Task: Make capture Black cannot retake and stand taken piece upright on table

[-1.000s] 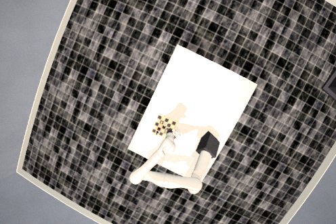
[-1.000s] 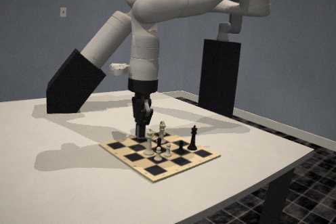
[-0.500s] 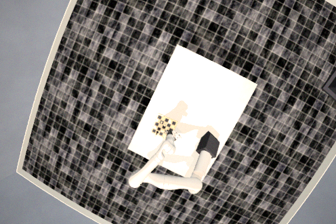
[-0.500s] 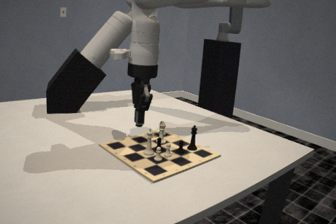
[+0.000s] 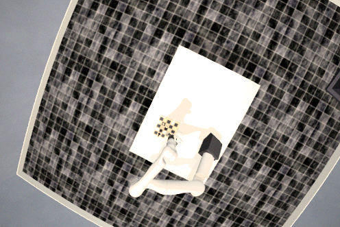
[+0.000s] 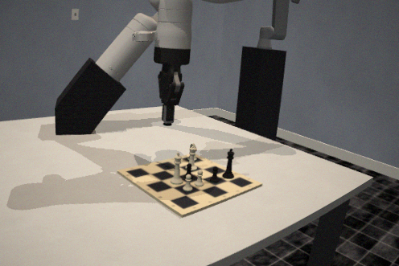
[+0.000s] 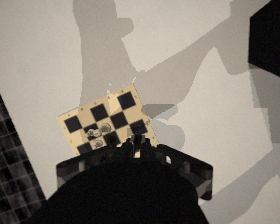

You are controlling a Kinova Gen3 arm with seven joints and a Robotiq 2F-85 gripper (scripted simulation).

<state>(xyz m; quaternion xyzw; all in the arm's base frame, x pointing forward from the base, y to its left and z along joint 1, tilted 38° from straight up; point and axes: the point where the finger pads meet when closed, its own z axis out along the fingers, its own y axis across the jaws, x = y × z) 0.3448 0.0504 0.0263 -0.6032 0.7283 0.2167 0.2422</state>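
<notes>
Now: hand 9 cm short of the tall white piece, 9 cm above it and 1 cm to the left of it. Also, from my hand: tall black piece 10 cm to the left, 10 cm ahead, 9 cm below; board 12 cm below, 8 cm ahead, 2 cm to the left.
</notes>
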